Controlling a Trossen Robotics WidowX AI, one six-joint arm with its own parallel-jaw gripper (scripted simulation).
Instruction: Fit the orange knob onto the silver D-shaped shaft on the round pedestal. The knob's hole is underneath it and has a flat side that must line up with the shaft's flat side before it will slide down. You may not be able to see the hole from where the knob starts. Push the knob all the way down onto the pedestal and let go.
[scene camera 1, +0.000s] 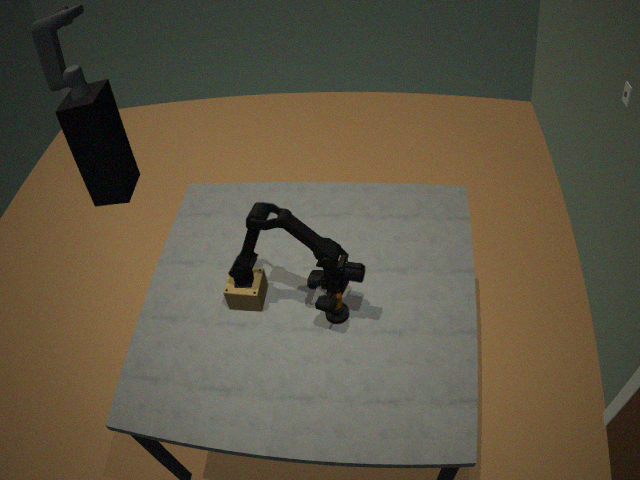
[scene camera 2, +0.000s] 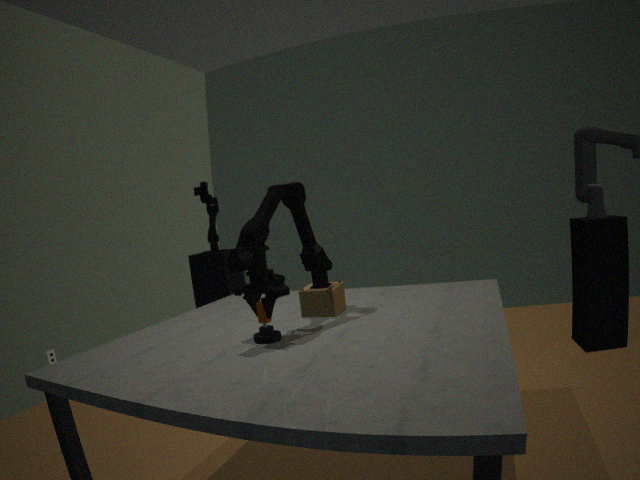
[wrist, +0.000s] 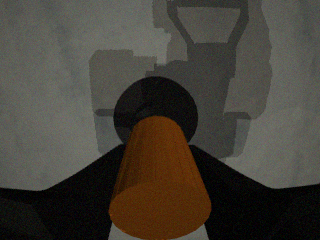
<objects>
my gripper: scene camera 1; scene camera 2; wrist 157, 150
same spot on my gripper: (scene camera 2: 250, 297) = (scene camera 1: 337, 298)
</objects>
